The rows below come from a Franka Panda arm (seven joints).
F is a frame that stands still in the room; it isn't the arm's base.
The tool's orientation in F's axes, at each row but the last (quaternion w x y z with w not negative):
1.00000 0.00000 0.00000 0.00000
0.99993 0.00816 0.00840 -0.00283
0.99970 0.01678 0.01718 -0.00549
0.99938 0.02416 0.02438 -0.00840
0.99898 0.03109 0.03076 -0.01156
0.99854 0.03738 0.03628 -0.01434
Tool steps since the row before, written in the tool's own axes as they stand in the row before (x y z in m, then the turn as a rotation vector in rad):
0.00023 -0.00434 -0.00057 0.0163 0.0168 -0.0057
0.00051 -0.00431 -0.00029 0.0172 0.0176 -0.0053
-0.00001 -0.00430 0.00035 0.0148 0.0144 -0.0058
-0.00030 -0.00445 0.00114 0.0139 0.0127 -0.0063
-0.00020 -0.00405 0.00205 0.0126 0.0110 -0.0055
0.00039 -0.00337 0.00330 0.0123 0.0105 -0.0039
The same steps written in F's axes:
0.00023 -0.00434 -0.00057 0.0163 0.0168 -0.0057
0.00048 -0.00431 -0.00037 0.0172 0.0176 -0.0053
-0.00005 -0.00431 0.00021 0.0148 0.0144 -0.0058
-0.00032 -0.00450 0.00094 0.0138 0.0128 -0.0064
-0.00018 -0.00417 0.00181 0.0125 0.0111 -0.0056
0.00052 -0.00362 0.00301 0.0123 0.0104 -0.0040

